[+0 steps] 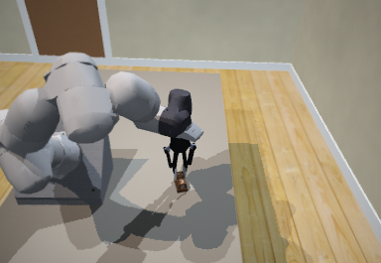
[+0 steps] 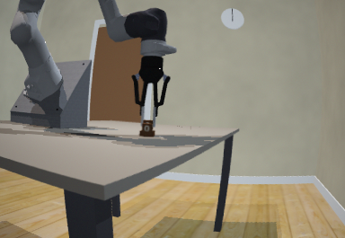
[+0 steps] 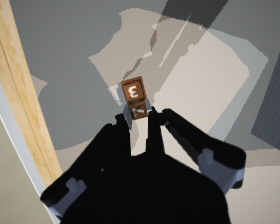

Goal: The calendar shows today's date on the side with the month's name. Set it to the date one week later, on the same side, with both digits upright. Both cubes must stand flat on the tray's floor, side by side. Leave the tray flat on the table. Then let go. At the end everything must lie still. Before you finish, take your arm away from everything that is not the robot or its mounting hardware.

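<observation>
Right now the brown tray is 20 mm to the right of my hand and 50 mm below it.
</observation>
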